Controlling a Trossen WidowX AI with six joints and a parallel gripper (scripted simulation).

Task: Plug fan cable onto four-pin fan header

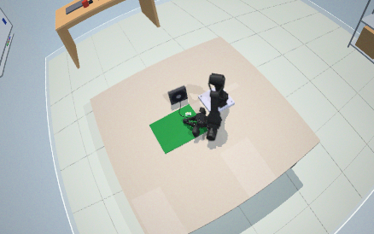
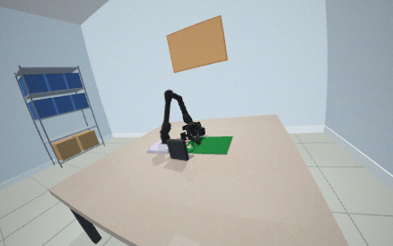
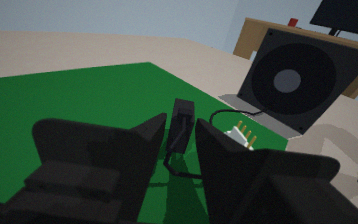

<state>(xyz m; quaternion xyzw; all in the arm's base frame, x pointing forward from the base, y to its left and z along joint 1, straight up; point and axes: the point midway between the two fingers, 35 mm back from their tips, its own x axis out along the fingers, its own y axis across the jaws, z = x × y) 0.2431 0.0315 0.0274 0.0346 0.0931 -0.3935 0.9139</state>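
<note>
Now: the black plug 10 mm to the right of my gripper tip and 10 mm below it. The rest, counted from my gripper tip: fan header 60 mm to the right, 40 mm below, 40 mm behind; black fan 180 mm to the right, 40 mm behind, 20 mm above; green board 70 mm ahead, 50 mm below, 10 mm to the right.
</note>
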